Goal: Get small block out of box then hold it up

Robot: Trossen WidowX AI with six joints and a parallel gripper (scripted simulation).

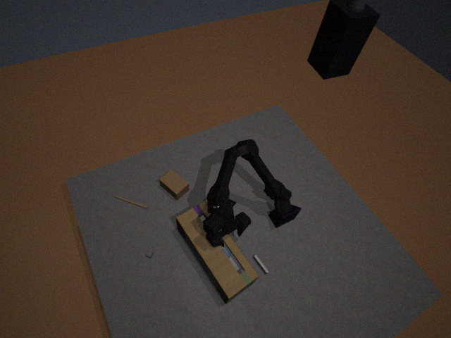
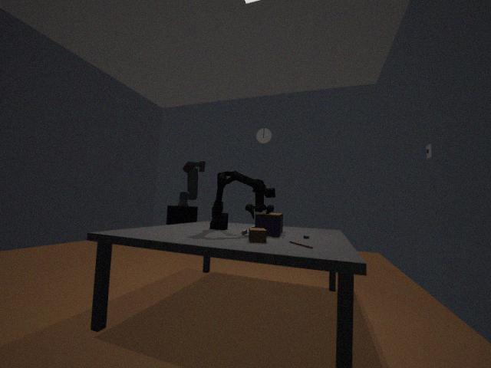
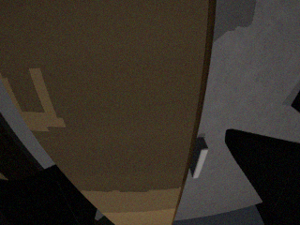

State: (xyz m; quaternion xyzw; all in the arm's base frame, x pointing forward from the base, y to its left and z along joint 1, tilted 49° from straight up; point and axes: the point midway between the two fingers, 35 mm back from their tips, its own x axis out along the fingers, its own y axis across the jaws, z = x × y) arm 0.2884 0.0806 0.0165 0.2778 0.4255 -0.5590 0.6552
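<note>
Now: gripper tip 40 mm short of the light-blue block and 50 mm to the right of it. Also, from my gripper tip: grey hook 330 mm ahead, 90 mm to the right, 80 mm below; then tan box 140 mm ahead, 370 mm to the right, 60 mm below; then thin wooden stick 360 mm ahead, 360 mm to the right, 80 mm below.
</note>
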